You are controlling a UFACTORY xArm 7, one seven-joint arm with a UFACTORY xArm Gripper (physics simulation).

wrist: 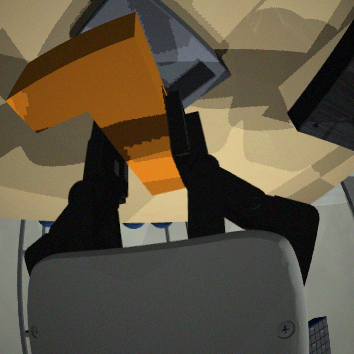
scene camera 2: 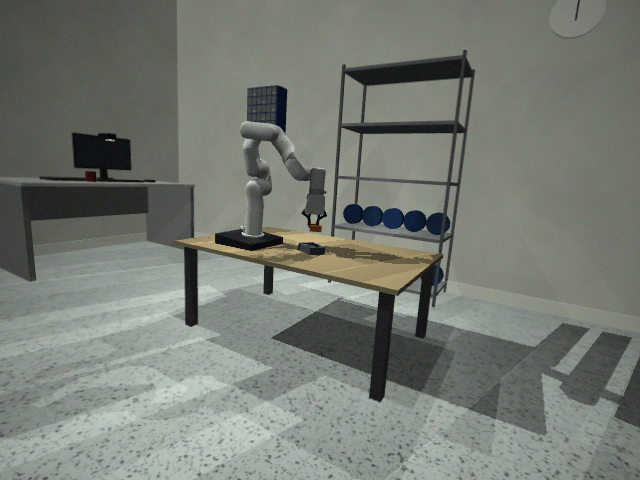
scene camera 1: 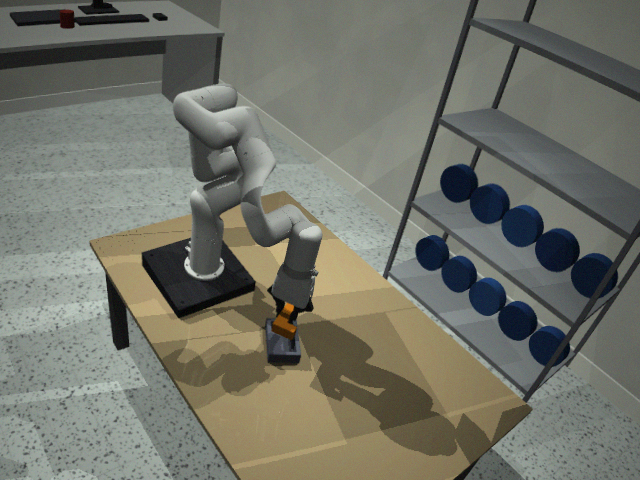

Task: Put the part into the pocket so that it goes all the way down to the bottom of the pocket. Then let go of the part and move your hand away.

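Where they show: gripper, fingertip midpoint: [wrist: 144,118] [scene camera 2: 312,227] [scene camera 1: 285,317]; arm's base, link origin: [scene camera 2: 253,235] [scene camera 1: 204,266].
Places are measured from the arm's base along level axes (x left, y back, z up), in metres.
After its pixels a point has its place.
The orange L-shaped part [scene camera 1: 284,327] {x -0.063, y -0.404, z 0.103 m} [scene camera 2: 314,227] {x -0.070, y -0.398, z 0.095 m} [wrist: 100,80] {x -0.060, y -0.388, z 0.103 m} is held between the black fingers of my gripper [scene camera 1: 287,311] {x -0.021, y -0.371, z 0.085 m} [scene camera 2: 312,223] {x -0.021, y -0.371, z 0.085 m} [wrist: 144,118] {x -0.021, y -0.371, z 0.085 m}, which is shut on its narrower arm. The grey block with the pocket [scene camera 1: 283,358] {x -0.049, y -0.412, z -0.027 m} [scene camera 2: 311,249] {x -0.074, y -0.390, z -0.019 m} [wrist: 212,60] {x -0.005, y -0.302, z -0.011 m} lies on the table. In scene camera 2 the part hangs in the air above the block, with a gap between them. In scene camera 1 the part overlaps the block and hides some of the pocket. In the wrist view the part and a finger cover part of the block.
The wooden table [scene camera 1: 289,428] {x -0.187, y -0.573, z -0.047 m} [scene camera 2: 356,271] {x -0.253, y -0.677, z -0.047 m} [wrist: 250,185] {x 0.318, y -0.118, z -0.046 m} carries the black base plate [scene camera 1: 170,289] {x -0.144, y -0.019, z -0.007 m} [scene camera 2: 248,242] {x -0.151, y -0.066, z -0.010 m} [wrist: 330,105] {x 0.033, y -0.113, z -0.007 m} of the arm, beside the block. A shelf rack [scene camera 1: 439,111] [scene camera 2: 337,155] with blue discs stands behind the table. A desk [scene camera 1: 191,67] [scene camera 2: 160,217] stands farther back.
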